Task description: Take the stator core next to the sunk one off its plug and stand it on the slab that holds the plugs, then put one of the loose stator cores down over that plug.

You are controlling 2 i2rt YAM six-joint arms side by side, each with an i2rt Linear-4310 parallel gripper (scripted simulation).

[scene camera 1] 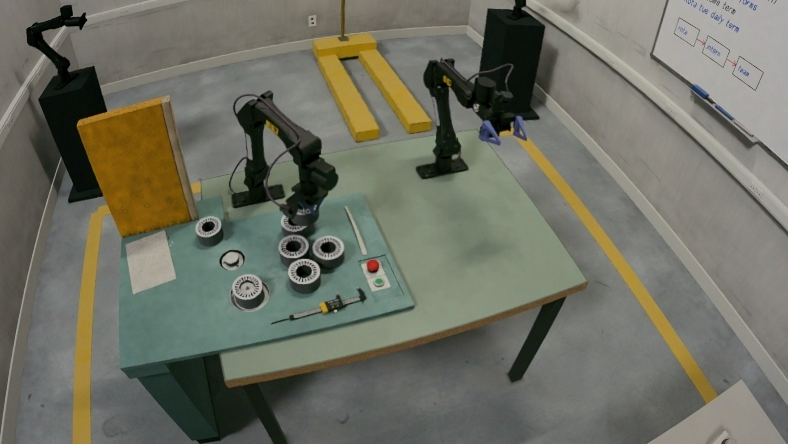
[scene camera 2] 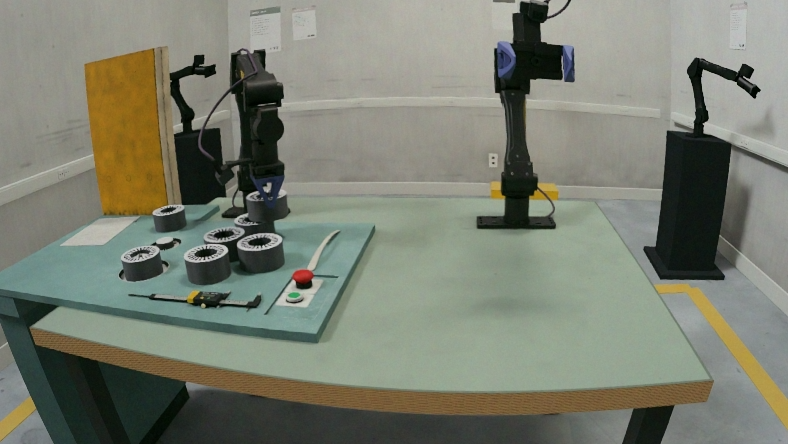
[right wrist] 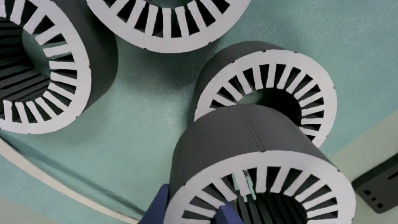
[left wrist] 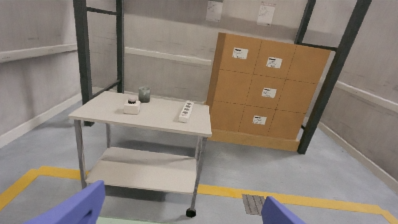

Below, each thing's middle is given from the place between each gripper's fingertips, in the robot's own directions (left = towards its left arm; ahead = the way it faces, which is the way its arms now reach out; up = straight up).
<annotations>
I see my right gripper (scene camera 2: 270,206) 16 cm past the orange board (scene camera 2: 129,100), 56 cm to the left of it and 16 cm below it. From my right hand the other things lie so: paper sheet (scene camera 1: 149,259): 1 cm ahead, 60 cm to the right, 9 cm below.
Now: the orange board 1130 mm to the right of my left hand (scene camera 2: 543,62), 300 mm behind it and 140 mm below it. The rest, counted from my left hand: paper sheet (1170 mm to the right, 390 mm below, 130 mm behind).
</annotations>
